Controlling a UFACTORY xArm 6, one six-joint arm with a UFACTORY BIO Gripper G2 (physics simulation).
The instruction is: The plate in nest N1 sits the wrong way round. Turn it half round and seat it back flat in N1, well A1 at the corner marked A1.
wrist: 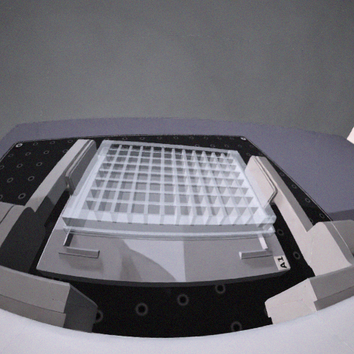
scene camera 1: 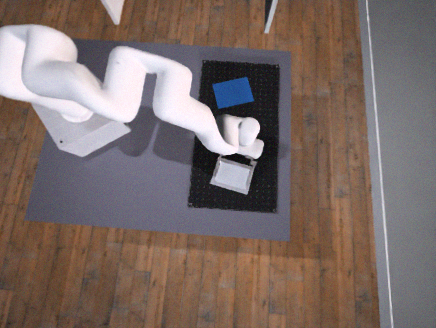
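The clear plate (scene camera 1: pixel 233 175) (wrist: pixel 170 187), with its grid of wells, is between the fingers of my gripper (scene camera 1: pixel 234 171) (wrist: pixel 171 175), which is shut on its two sides. The plate looks roughly level and is over the grey nest N1 (scene camera 1: pixel 229 188) (wrist: pixel 210 260). In the wrist view its near edge appears a little above the nest's corner brackets; any contact at the far side is hidden. The A1 label (wrist: pixel 281 262) is at the nest's near right corner in the wrist view. I cannot tell which plate corner has well A1.
The nest stands on a black perforated board (scene camera 1: pixel 200 197) (wrist: pixel 182 300) on a grey-purple mat (scene camera 1: pixel 150 200). A blue rectangle (scene camera 1: pixel 233 92) lies on the board beyond the arm in the scene view. The arm's base (scene camera 1: pixel 90 137) is at the left.
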